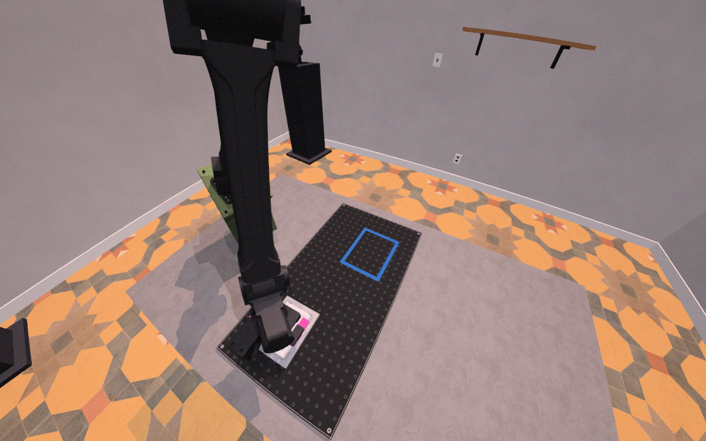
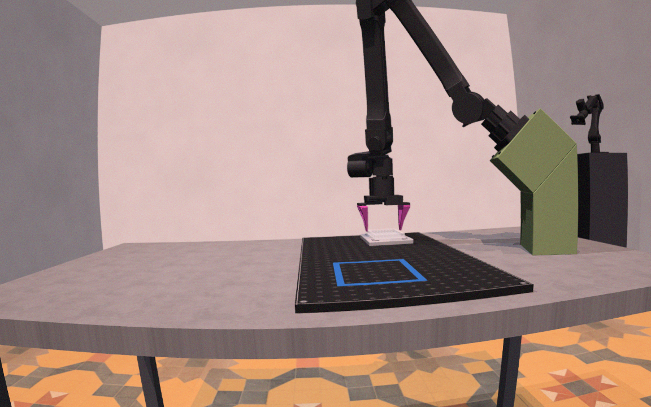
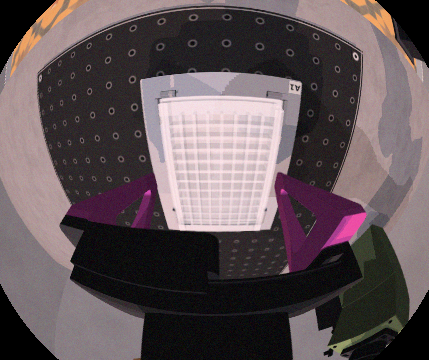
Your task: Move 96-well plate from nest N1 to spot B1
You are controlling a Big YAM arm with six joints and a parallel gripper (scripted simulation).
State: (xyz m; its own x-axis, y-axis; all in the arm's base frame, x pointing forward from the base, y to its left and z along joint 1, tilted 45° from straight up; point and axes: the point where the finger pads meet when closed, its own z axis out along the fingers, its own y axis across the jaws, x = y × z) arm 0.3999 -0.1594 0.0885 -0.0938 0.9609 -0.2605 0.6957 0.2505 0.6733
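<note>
Now: hand 2 cm above the white 96-well plate. Also, from my hand: grey plate nest N1: 3 cm below.
</note>
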